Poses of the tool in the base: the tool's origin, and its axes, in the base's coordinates. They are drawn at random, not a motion.
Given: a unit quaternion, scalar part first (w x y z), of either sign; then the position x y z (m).
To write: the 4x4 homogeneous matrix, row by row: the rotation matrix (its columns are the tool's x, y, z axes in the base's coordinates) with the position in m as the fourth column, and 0 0 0 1 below. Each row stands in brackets. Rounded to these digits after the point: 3 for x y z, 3 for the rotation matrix.
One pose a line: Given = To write
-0.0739 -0.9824 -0.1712 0.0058 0.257 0.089 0.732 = [[0.941 0.337 0.014 0.257], [0.336 -0.930 -0.147 0.089], [-0.037 0.143 -0.989 0.732], [0 0 0 1]]
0.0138 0.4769 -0.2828 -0.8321 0.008 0.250 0.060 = [[-0.545 -0.247 -0.801 0.008], [-0.293 -0.840 0.457 0.250], [-0.786 0.484 0.385 0.060], [0 0 0 1]]
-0.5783 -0.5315 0.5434 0.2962 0.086 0.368 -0.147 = [[0.234 -0.235 -0.943 0.086], [-0.920 0.260 -0.293 0.368], [0.314 0.937 -0.156 -0.147], [0 0 0 1]]
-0.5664 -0.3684 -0.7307 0.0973 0.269 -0.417 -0.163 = [[-0.087 0.649 0.756 0.269], [0.428 0.710 -0.560 -0.417], [-0.900 0.275 -0.339 -0.163], [0 0 0 1]]
